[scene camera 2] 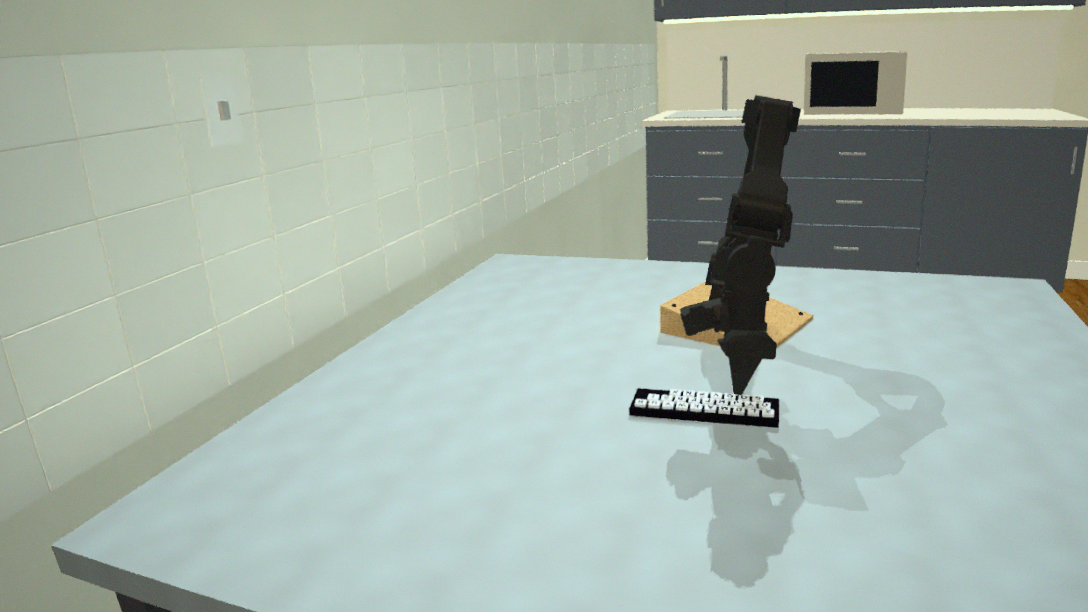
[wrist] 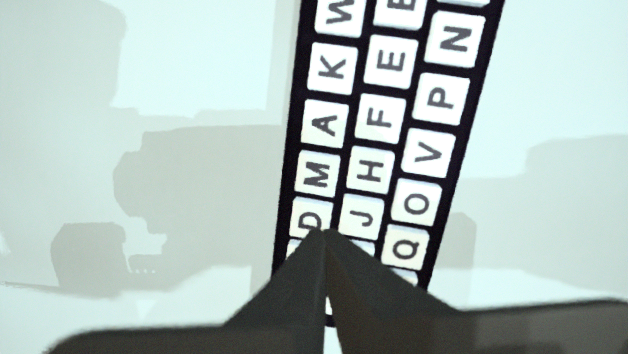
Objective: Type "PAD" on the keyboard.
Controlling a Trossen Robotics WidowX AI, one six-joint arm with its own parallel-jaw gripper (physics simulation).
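Frame: origin at the arm's base, x back, y right, z up, level; millimetres.
Seen in the pictures: gripper, fingertip midpoint: [scene camera 2: 737, 394] [wrist: 322, 241].
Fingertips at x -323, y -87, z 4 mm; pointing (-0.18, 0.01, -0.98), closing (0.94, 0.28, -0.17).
Offsets run from my fingertips to a thing's top centre. Level surfaces: height alone.
A black keyboard {dx +7, dy +48, dz -20 mm} [scene camera 2: 703, 417] with several white lettered keys lies on the table. In the wrist view the P key {dx +26, dy +55, dz -20 mm} [wrist: 441, 98] is in the right-hand row, the A key {dx -11, dy +36, dz -20 mm} [wrist: 325, 124] is in the left-hand row, and the D key {dx -6, dy -3, dz -20 mm} [wrist: 311, 216] is lower in that row. My gripper [scene camera 2: 740, 392] [wrist: 322, 241] is shut and empty. Its tips overlap the lower right edge of the D key in the wrist view, beside the J key {dx +13, dy +4, dz -20 mm} [wrist: 362, 217]. They appear above the keyboard in the scene view. The fingers hide the keys below D and J; the exact height is hard to tell.
A wooden block [scene camera 2: 783, 318] lies on the table behind the keyboard, partly behind the arm. The arm's shadows fall across the light blue table {dz -37 mm} [scene camera 2: 426, 456]. A tiled wall [scene camera 2: 243, 220] runs along the left. Grey cabinets [scene camera 2: 989, 197] with a microwave [scene camera 2: 891, 83] stand at the back.
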